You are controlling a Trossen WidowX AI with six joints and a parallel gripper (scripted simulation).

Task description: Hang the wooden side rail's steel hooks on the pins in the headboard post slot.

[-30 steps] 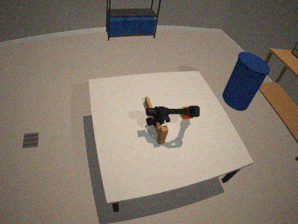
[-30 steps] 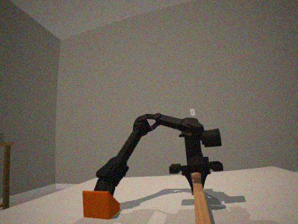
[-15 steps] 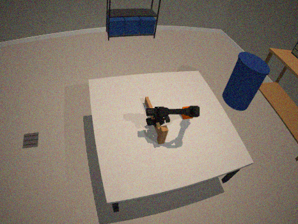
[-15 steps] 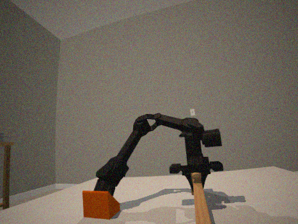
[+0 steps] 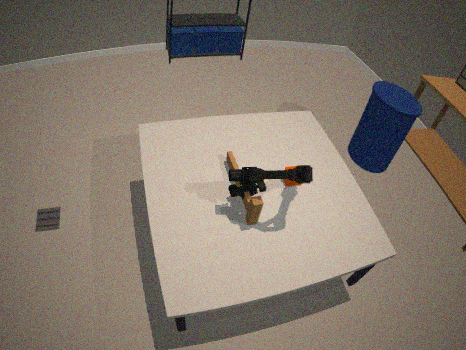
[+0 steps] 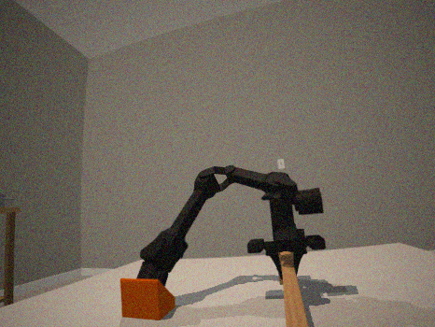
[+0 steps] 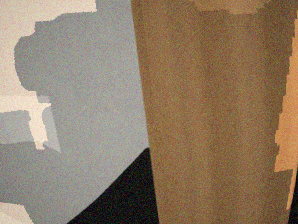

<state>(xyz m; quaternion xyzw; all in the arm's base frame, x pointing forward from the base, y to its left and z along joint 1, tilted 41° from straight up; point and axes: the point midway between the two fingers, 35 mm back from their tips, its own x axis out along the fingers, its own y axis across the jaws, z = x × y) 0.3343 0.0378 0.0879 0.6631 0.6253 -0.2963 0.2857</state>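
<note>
Right now the headboard post is 12 cm to the left of my gripper tip and 4 cm above it.
</note>
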